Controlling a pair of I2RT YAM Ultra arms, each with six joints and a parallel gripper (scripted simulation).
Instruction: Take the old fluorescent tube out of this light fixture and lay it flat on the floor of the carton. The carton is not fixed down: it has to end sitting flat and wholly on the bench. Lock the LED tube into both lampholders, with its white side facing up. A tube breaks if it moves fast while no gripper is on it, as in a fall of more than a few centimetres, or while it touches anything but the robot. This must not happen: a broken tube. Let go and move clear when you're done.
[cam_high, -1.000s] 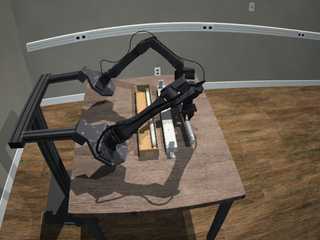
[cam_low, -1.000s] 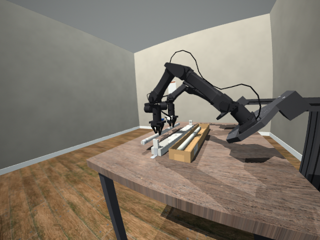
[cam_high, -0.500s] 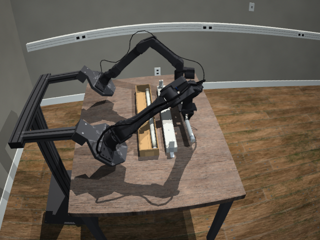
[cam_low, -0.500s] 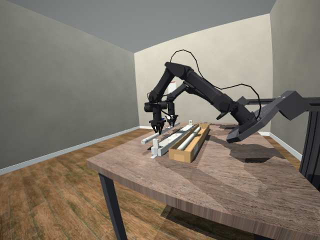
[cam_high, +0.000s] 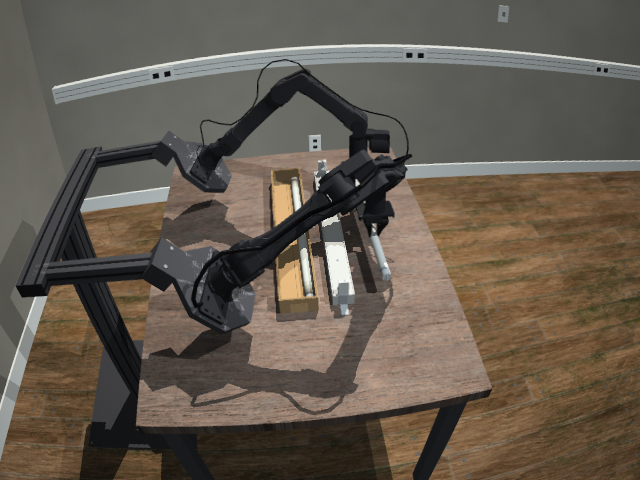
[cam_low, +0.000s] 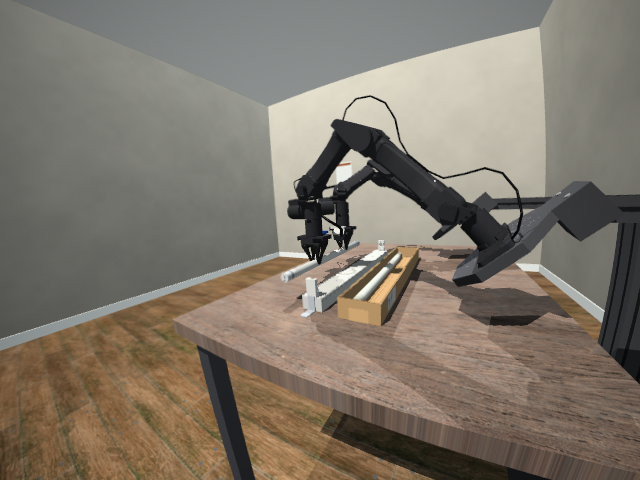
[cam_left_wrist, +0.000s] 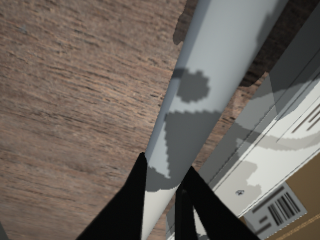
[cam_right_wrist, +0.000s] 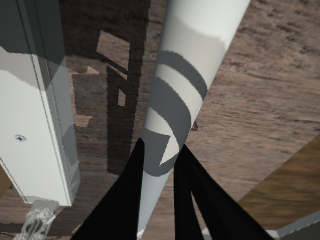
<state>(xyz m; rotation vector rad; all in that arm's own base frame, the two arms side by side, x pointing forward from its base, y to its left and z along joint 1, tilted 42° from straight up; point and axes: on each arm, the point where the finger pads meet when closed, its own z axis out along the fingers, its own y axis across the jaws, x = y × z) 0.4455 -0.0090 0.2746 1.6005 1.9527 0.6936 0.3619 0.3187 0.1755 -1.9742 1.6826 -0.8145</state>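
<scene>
Right now my right hand is 1 cm short of the LED tube, 12 cm to the right of it and 1 cm above it. From my right hand the other things lie so: old fluorescent tube: 19 cm behind, 14 cm to the left, 6 cm below; then light fixture: 9 cm behind, 13 cm to the left, 3 cm below; then carton: 22 cm behind, 15 cm to the left, 5 cm below.
The LED tube is 1 cm behind my left hand, 12 cm to the right of it and 1 cm below it. Round my left hand: old fluorescent tube (21 cm behind, 10 cm to the right, 6 cm below); then light fixture (12 cm behind, 11 cm to the right, 2 cm below); then carton (25 cm behind, 9 cm to the right, 5 cm below).
</scene>
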